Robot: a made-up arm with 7 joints.
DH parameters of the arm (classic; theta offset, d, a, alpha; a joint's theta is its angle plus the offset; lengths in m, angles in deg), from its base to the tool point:
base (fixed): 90 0.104 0 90
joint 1: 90 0.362 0.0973 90
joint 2: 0 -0.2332 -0.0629 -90
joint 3: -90 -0.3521 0.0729 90
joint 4: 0 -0.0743 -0.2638 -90
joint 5: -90 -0.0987 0.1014 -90
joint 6: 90 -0.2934 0.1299 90
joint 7: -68.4 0 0.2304 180
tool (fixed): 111.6 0.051 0 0
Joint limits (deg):
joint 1: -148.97..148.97
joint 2: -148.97..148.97
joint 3: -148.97..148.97
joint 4: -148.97..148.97
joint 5: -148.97..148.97
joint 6: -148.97..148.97
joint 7: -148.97..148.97
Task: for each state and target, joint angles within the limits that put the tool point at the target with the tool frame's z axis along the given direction. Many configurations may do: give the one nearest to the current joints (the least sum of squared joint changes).
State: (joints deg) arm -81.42 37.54 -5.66 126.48 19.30 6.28 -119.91
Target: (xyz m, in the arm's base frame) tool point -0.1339 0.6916 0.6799 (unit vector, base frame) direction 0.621 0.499 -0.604
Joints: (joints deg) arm -53.46 61.72 -42.25 94.23 -14.38 -12.51 -102.43
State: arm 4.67 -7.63 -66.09 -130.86 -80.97 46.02 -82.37
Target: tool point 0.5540 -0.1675 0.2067 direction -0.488 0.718 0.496
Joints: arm 51.53 -7.14 -36.13 -91.41 -55.74 53.09 -111.11
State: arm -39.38 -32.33 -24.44 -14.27 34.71 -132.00 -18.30
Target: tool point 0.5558 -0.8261 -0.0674 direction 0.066 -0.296 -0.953
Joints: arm 12.37 -68.03 -16.97 -33.08 13.65 -121.85 -9.05
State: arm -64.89 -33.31 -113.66 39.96 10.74 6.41 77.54
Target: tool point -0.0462 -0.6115 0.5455 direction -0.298 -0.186 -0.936
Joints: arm -112.42 -59.69 -97.56 40.54 21.74 18.24 103.83
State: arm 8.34 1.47 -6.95 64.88 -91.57 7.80 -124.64
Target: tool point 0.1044 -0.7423 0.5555 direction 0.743 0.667 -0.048
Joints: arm 26.61 44.93 3.74 46.21 -75.75 5.95 -110.63
